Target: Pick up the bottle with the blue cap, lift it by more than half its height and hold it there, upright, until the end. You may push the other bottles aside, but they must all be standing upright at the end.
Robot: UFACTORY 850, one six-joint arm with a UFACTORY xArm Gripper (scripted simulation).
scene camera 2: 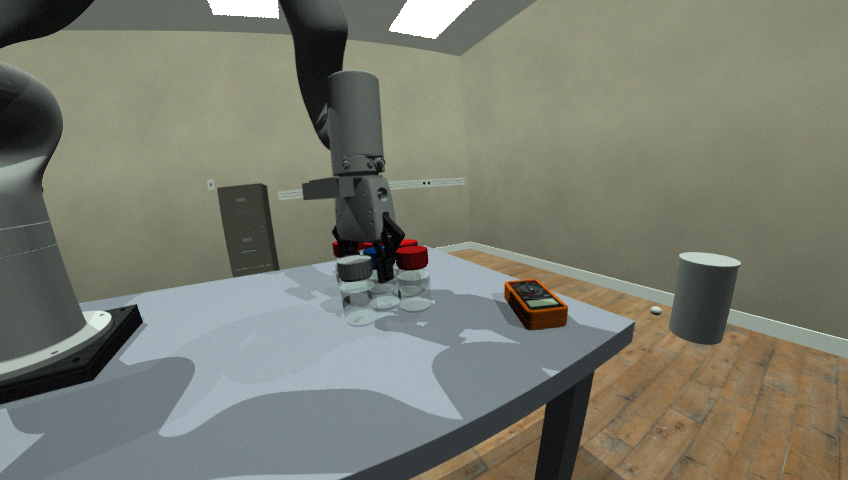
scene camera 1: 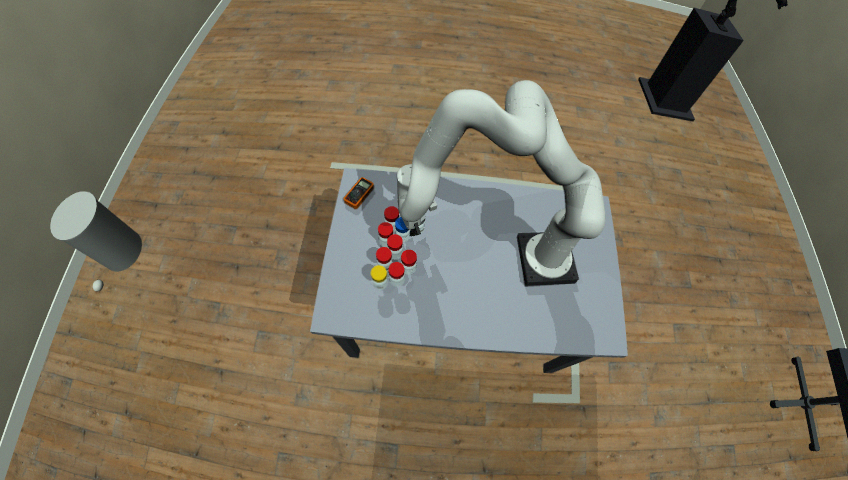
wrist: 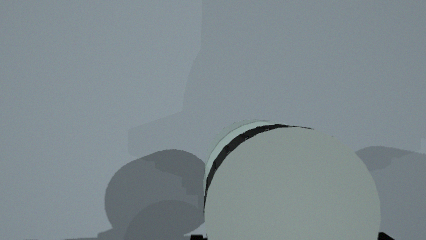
Labels:
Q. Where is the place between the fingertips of my gripper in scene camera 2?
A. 369, 278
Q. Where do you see a red-capped bottle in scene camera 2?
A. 414, 289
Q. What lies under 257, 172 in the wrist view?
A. A grey-capped bottle.

